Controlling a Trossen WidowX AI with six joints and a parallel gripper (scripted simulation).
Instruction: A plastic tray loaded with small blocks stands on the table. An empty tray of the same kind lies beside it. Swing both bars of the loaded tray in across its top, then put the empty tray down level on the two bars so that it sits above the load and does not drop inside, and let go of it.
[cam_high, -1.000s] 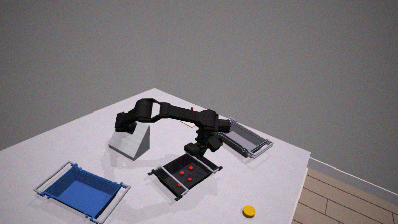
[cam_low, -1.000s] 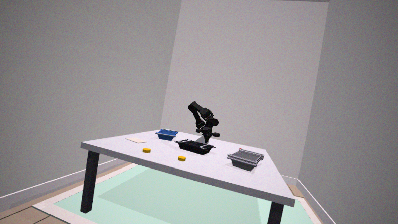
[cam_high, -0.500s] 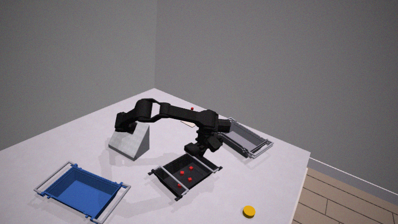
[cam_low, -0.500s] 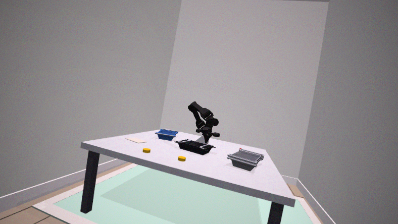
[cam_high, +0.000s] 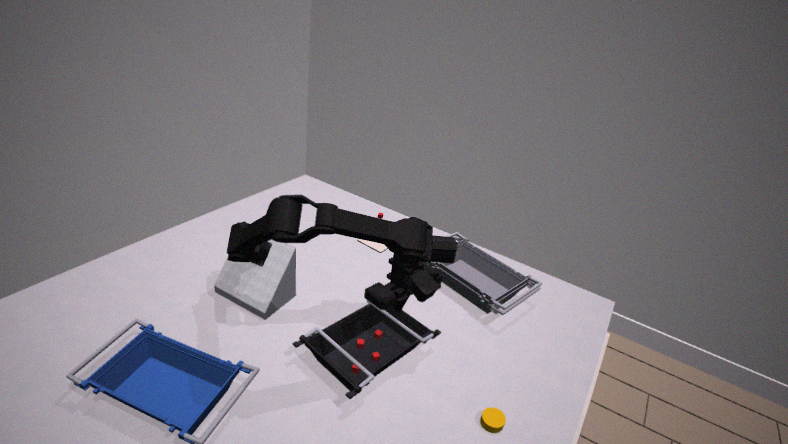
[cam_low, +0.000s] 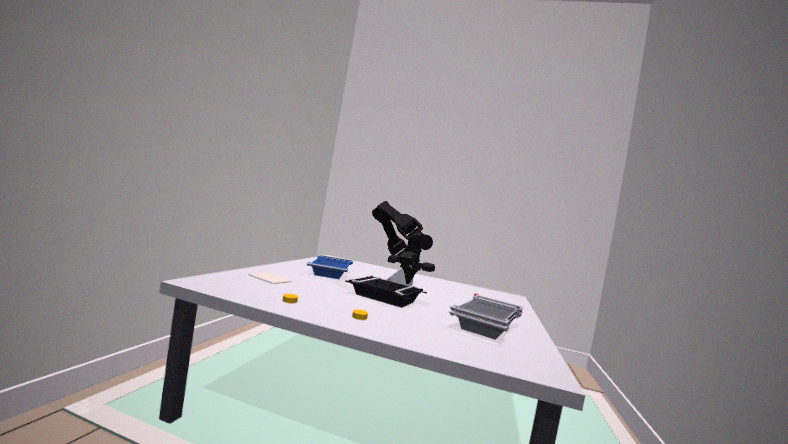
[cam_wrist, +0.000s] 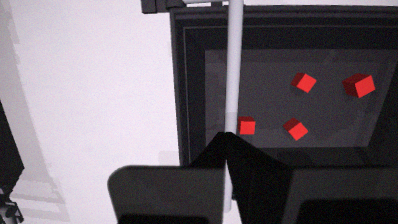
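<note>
Now: the blue tray 32 cm behind my gripper tip, 41 cm to the right of it and 4 cm below it. Round my gripper tip: small red block (45 cm behind, 34 cm to the left, 8 cm below).
</note>
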